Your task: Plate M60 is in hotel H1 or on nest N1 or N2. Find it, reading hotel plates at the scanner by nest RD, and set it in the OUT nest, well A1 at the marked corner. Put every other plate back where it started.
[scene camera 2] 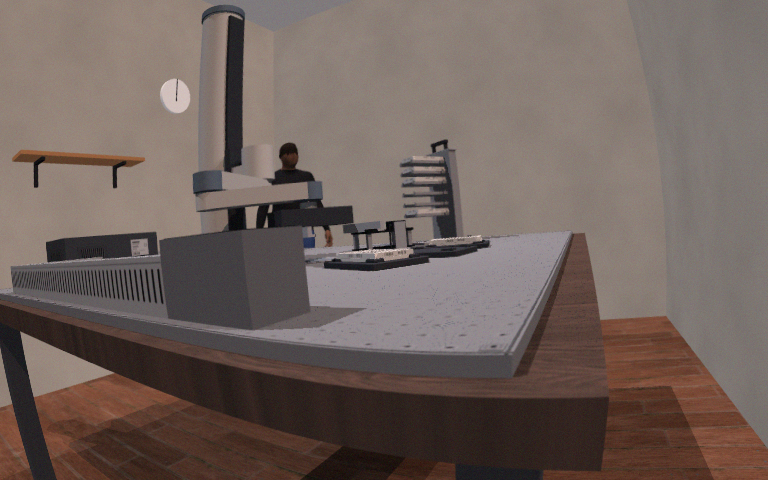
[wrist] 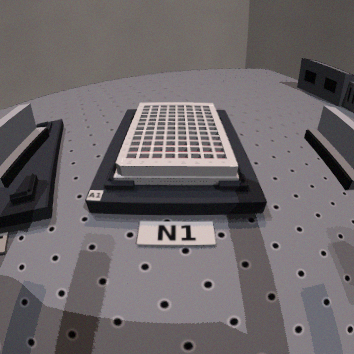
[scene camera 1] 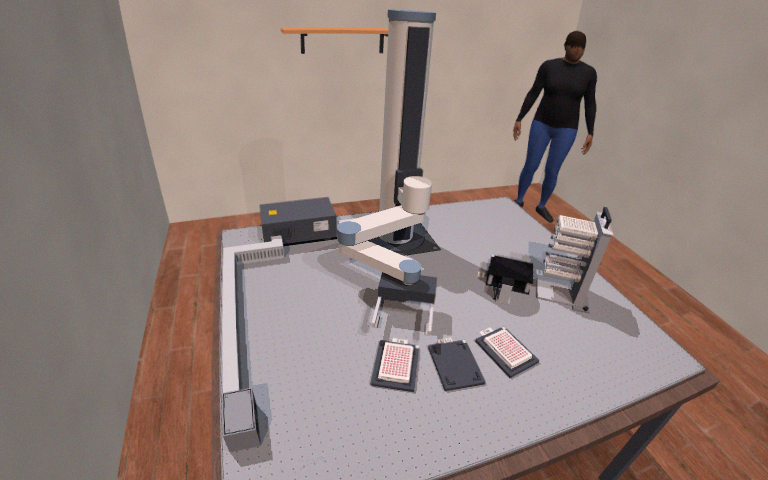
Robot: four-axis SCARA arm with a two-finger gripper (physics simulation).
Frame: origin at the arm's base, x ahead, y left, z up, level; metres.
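Seen in the pictures: gripper, fingertip midpoint: [scene camera 2: 347, 228] [wrist: 176, 111] [scene camera 1: 401, 329]; arm's base, origin of the base link: [scene camera 1: 395, 238].
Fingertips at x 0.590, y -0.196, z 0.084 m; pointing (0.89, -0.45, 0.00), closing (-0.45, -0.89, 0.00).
Observation:
Pixels of each thing's top centre, then the offset from my fingertips to it. "spot": a spot on its surface instead.
- nest N1, surface spot: [scene camera 1: 409, 373] spot: dx +0.121, dy -0.015, dz -0.052 m
- white plate with red wells, middle of its top: [wrist: 176, 124] [scene camera 2: 373, 251] [scene camera 1: 396, 360] dx +0.072, dy -0.037, dz -0.045 m
- OUT nest, middle of its top: [scene camera 2: 431, 246] [scene camera 1: 456, 361] dx +0.120, dy +0.133, dz -0.053 m
- plate, middle of its top: [scene camera 2: 456, 238] [scene camera 1: 508, 346] dx +0.122, dy +0.309, dz -0.045 m
- nest N2, surface spot: [scene camera 1: 512, 371] spot: dx +0.201, dy +0.278, dz -0.058 m
- dark control box, surface spot: [scene camera 2: 101, 247] spot: dx -0.624, dy -0.247, dz +0.013 m
- grey box, middle of its top: [scene camera 2: 225, 233] [wrist: 329, 65] [scene camera 1: 238, 410] dx +0.160, dy -0.472, dz +0.004 m
My gripper [scene camera 1: 403, 328] [wrist: 176, 111] is open and empty, its fingers wide apart. It hangs above the table, just behind nest N1 [scene camera 1: 411, 373] [wrist: 175, 200]. A white plate with red wells [scene camera 1: 396, 362] [scene camera 2: 373, 254] [wrist: 175, 135] sits flat on N1; its face towards the wrist camera shows no printed name. The OUT nest [scene camera 1: 456, 365] [wrist: 42, 167] is bare. Another plate [scene camera 1: 508, 348] [scene camera 2: 455, 240] sits on nest N2 [scene camera 1: 512, 371]. Hotel H1 [scene camera 1: 591, 271] [scene camera 2: 454, 192] holds several plates. A black raised stand [scene camera 1: 511, 267] is between the arm and the hotel.
A tall arm column [scene camera 1: 396, 113] [scene camera 2: 215, 90] stands at the back. A dark control box [scene camera 1: 297, 217] [scene camera 2: 101, 247], a grey cable duct [scene camera 1: 231, 328] and a grey box [scene camera 1: 240, 413] [scene camera 2: 226, 277] line the left side. A person [scene camera 1: 560, 101] [scene camera 2: 288, 161] stands beyond the table.

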